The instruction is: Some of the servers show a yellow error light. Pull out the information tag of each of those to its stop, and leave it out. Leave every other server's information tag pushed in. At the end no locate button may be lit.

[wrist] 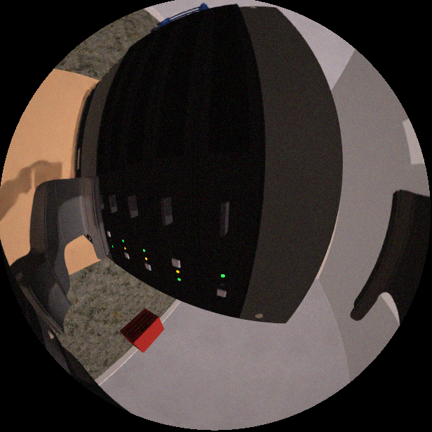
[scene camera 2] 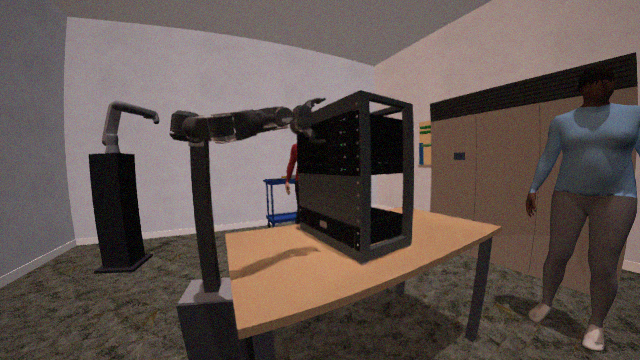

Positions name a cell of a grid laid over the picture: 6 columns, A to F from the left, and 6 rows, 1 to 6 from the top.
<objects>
My gripper shows in the wrist view (C4) and in scene camera 2 (D3). A server rack shows in the wrist view (D2) and in scene camera 2 (D4).
</objects>
